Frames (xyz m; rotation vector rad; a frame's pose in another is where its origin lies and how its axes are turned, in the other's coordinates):
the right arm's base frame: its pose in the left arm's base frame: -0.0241 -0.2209 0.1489 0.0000 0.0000 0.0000
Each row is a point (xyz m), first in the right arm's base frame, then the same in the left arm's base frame.
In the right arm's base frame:
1: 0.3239 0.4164 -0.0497
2: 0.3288 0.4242 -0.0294
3: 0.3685 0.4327 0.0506
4: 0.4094 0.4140 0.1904
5: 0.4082 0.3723 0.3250
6: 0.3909 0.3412 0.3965
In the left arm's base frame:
1: 0.2998 0.1955 0.0992
2: 0.3047 0.2033 0.1195
3: 0.3444 0.2118 0.1995
4: 0.3853 0.1931 0.3393
5: 0.3841 0.1514 0.4739
6: 0.3668 0.1203 0.5454

